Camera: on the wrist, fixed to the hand. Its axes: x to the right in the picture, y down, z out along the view.
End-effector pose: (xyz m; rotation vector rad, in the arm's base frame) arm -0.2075 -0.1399 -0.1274 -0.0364 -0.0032 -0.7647
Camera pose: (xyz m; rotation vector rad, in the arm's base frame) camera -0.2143 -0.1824 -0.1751 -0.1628 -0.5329 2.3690
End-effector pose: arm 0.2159 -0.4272 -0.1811 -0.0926 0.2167 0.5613
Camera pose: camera 0.2448 -0.4506 -0.2334 -0.5224 0.4589 -2.5214
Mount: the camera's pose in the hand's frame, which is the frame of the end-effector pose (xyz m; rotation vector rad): 0.0237 -0.0338 -0.0492 -0.0808 0.7133 -3.0221
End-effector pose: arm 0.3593 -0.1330 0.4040 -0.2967 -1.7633 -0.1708
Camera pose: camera 0.3911 -0.1763 0.4392 2.1890 0.0168 -1.9293
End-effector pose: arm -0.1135 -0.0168 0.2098 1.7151 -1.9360 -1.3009
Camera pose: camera -0.0636 -0.0569 0.2045 -2.0414 -1.6219 0.0263
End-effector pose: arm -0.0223 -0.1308 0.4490 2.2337 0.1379 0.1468
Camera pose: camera -0.0081 -0.0684 0.4541 -0.1884 2.9143 -0.6422
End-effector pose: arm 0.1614 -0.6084 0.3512 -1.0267 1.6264 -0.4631
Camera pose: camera 0.1283 -0.6563 0.3783 1.6718 0.7214 1.6053
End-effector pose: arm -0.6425 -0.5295 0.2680 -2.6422 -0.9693 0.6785
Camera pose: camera -0.6203 -0.4919 0.3151 0.6715 -2.3173 -0.8900
